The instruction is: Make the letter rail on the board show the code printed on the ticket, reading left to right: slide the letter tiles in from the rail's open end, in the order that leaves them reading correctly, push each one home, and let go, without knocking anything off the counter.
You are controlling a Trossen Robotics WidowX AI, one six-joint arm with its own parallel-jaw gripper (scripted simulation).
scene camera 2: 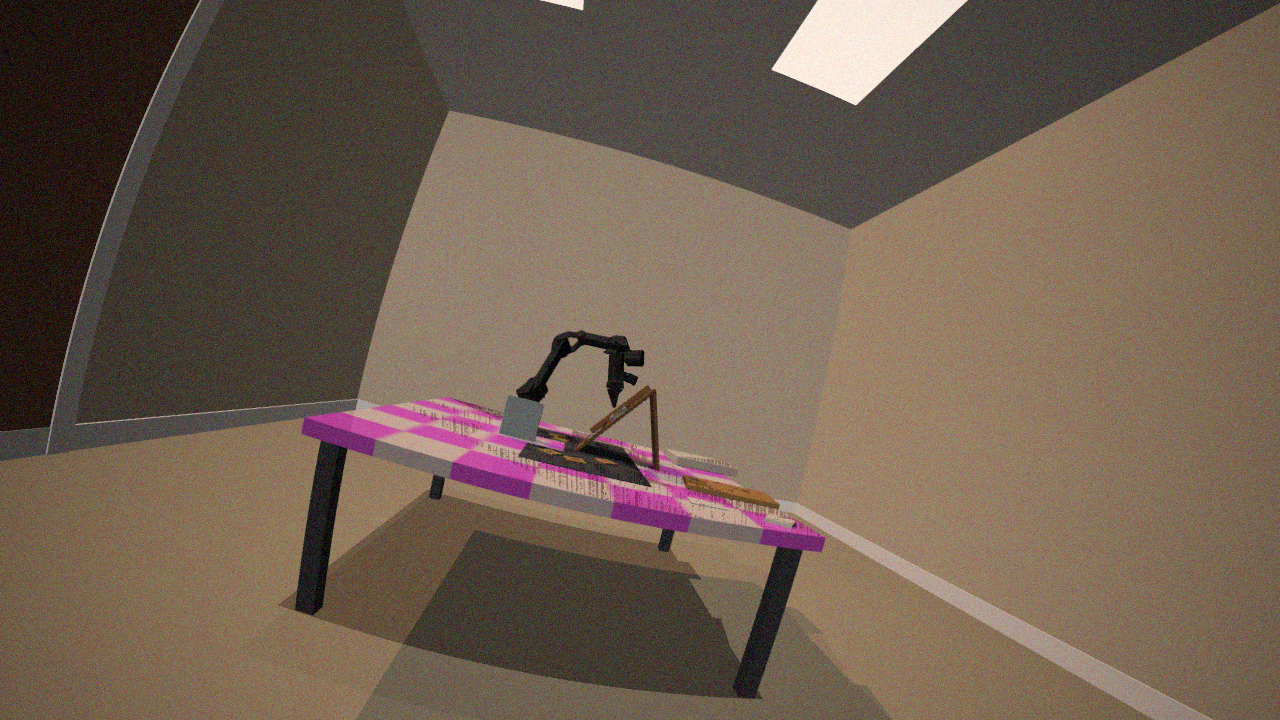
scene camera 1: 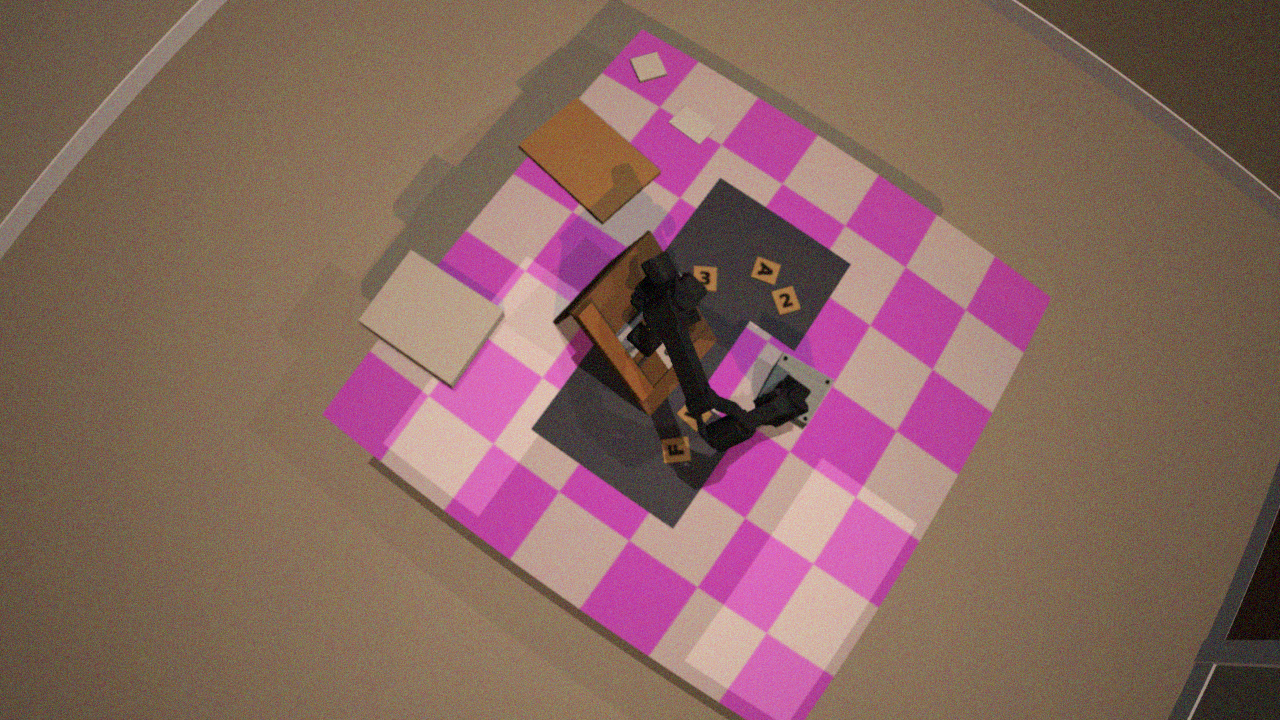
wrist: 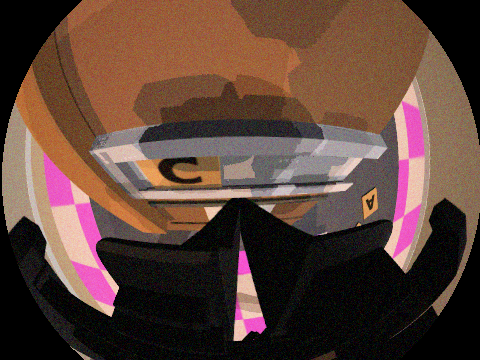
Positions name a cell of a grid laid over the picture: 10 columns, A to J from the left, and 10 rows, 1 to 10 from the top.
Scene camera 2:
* beige slab: F7
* flat brown slab: F7
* slanted brown board: F6
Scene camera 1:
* my gripper: F5
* beige slab: D5
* flat brown slab: E3
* slanted brown board: E5
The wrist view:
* my gripper: E6
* c tile: D5
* slanted brown board: G3
